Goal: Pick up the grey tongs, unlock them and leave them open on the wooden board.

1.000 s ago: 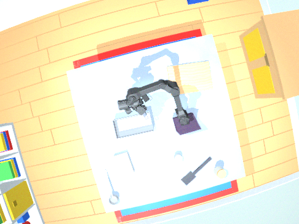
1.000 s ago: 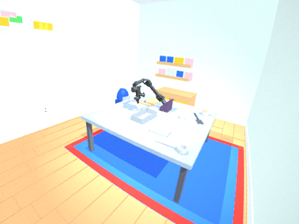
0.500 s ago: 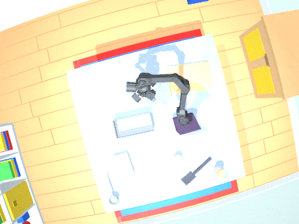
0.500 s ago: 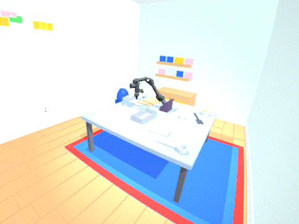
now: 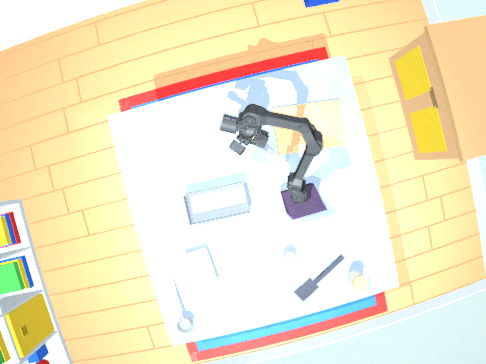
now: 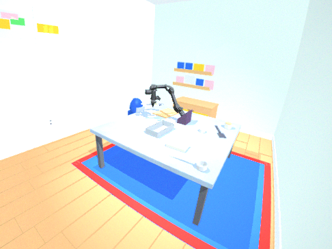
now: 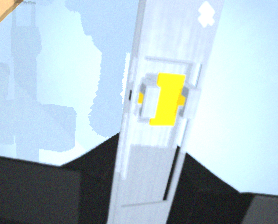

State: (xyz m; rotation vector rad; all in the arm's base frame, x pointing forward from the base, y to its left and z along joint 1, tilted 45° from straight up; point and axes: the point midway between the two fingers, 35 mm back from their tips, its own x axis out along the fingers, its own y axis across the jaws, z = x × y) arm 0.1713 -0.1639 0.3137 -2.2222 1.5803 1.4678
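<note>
The yellow lock piece lies 4 cm above my gripper tip, 3 cm to the left of it and 2 cm behind it. Round my gripper tip: roasting tin: 28 cm to the left, 22 cm ahead, 13 cm below; white slab: 58 cm to the left, 38 cm ahead, 14 cm below; wooden board: 33 cm behind, 15 cm below, 1 cm to the left.
</note>
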